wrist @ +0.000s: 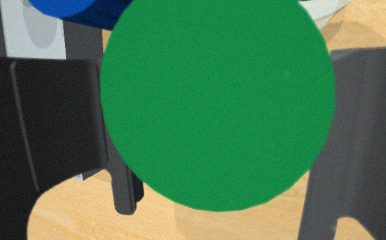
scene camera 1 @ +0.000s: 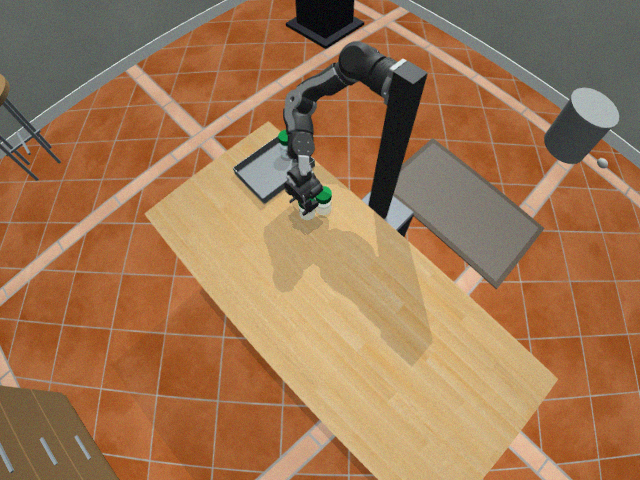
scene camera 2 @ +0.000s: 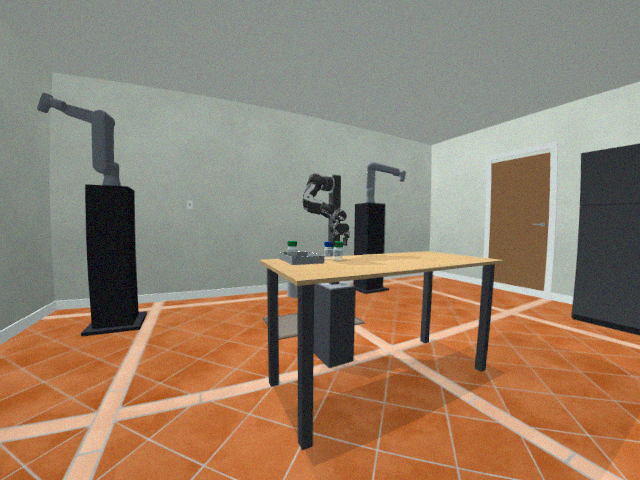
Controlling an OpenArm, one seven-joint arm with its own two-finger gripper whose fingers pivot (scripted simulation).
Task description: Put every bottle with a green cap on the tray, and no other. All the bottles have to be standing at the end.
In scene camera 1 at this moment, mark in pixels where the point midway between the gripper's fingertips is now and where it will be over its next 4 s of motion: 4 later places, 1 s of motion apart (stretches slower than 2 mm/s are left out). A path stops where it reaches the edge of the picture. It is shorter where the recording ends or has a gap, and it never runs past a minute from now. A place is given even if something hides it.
My gripper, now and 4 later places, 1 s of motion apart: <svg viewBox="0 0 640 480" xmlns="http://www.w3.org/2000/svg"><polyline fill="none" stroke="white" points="302,204 301,195 300,188 296,173 290,149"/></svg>
